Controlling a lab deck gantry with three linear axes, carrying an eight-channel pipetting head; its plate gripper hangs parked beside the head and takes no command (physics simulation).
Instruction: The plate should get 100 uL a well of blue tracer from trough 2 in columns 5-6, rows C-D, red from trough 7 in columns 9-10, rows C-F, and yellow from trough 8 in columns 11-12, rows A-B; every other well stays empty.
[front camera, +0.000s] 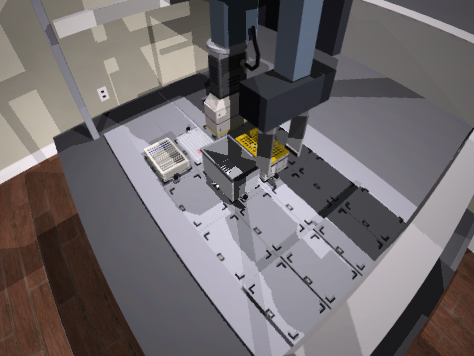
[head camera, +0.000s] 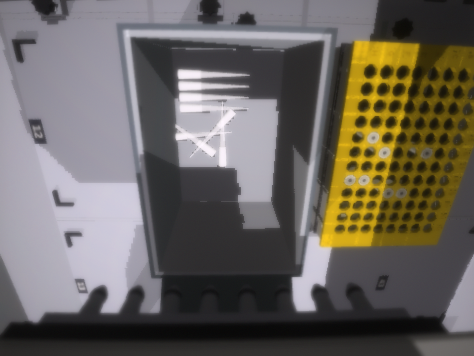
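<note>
The pipetting head (front camera: 218, 116) is low behind the waste box in the front view. In the head view its eight nozzles (head camera: 227, 298) are bare, at the box's near edge. The plate (front camera: 189, 141) lies left of the head, with a little red showing; its wells are too small to read. The trough rack (front camera: 167, 160) stands left of it, a blue strip visible; red and yellow cannot be made out. The yellow tip rack (front camera: 248, 142) (head camera: 406, 167) shows several pale rings among dark holes. My parked plate gripper (front camera: 281, 156) is open, fingers apart beside the tip rack.
The open grey waste box (front camera: 241, 186) (head camera: 327, 75) stands between the trough rack and the tip rack. Several white used tips (head camera: 200, 86) lie inside, some parallel and some crossed. Black corner brackets (head camera: 61, 199) and small knobs (head camera: 403, 28) mark the deck.
</note>
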